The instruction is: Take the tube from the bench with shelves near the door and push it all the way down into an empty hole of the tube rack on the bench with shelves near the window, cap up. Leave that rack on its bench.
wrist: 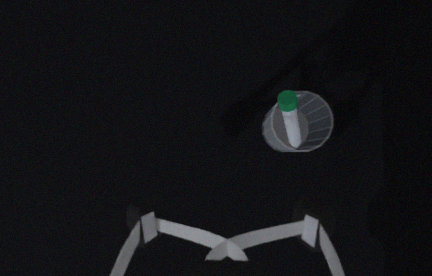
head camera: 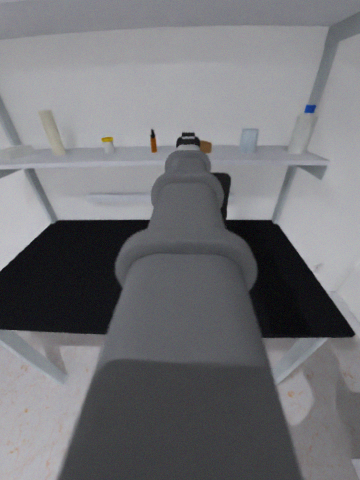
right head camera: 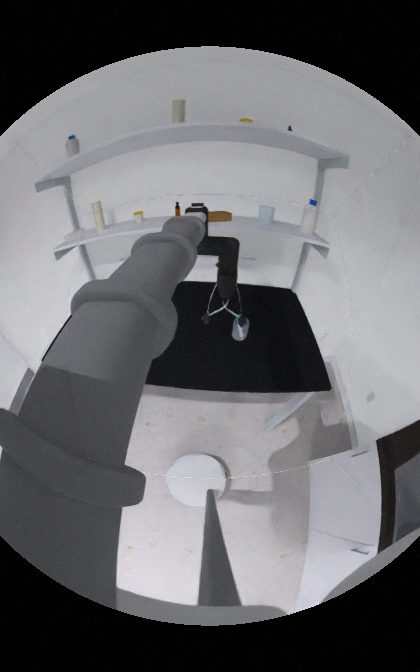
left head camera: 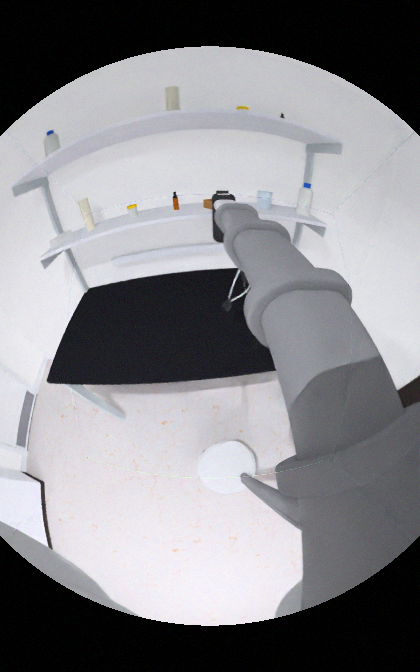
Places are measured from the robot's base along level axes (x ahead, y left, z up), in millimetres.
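Pixels of known places: gripper, fingertip midpoint: [wrist: 228, 211].
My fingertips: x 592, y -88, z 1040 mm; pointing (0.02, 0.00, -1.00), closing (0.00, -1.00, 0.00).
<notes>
Ahead of a thing's pixels: the offset from my fingertips to its middle. "spot": to the spot under its first point. Level surfaces: height alone.
The tube @(dx +88, dy -80, dz -98 mm) [wrist: 291, 129], white with a green cap, leans cap up inside a clear beaker @(dx +90, dy -83, dz -108 mm) [wrist: 322, 122] [right head camera: 240, 332] on the black bench top @(dz -153 mm) [head camera: 55, 280] [left head camera: 150, 330] [right head camera: 280, 355] [wrist: 100, 100]. My gripper [right head camera: 224, 320] [wrist: 228, 211] is open, with no object between its fingers. It hangs over the bench. In the right head view its right fingertip overlaps the beaker's top and partly hides the cap. In the wrist view the beaker is ahead of the fingers, toward the right one. My arm hides the beaker in the head view. The tube rack does not show.
Above the bench, the lower shelf @(dz +304 mm) [head camera: 130, 156] [right head camera: 287, 225] bears a white bottle with a blue cap @(spot: dx +368, dy -378, dz +381 mm) [head camera: 301, 134], a blue cup @(spot: dx +376, dy -172, dz +352 mm) [head camera: 249, 141], a brown box [right head camera: 220, 216] and an orange dropper bottle @(spot: dx +406, dy +245, dz +337 mm) [head camera: 153, 144]. A higher shelf [left head camera: 200, 120] spans above. A round white object [right head camera: 192, 480] is on the floor.
</notes>
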